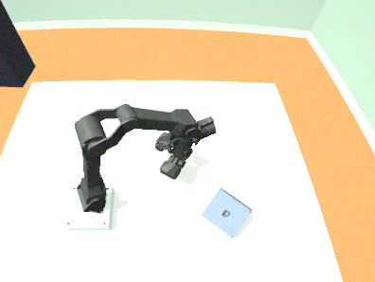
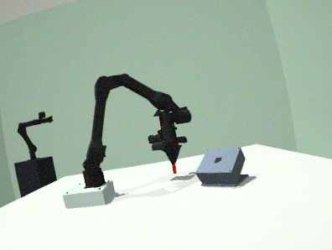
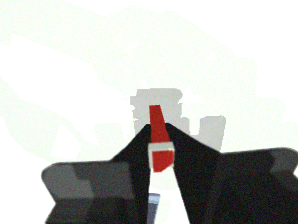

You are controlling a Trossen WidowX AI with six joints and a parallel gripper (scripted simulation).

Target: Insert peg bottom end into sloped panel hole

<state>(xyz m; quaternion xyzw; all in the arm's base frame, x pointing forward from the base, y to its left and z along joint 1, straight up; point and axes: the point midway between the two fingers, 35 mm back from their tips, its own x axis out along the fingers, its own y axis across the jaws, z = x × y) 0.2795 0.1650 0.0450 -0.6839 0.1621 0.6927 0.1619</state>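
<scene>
The sloped panel is 170 mm to the right of my gripper tip and 170 mm ahead of it. Also, from my gripper tip: red peg: 20 mm above.
</scene>
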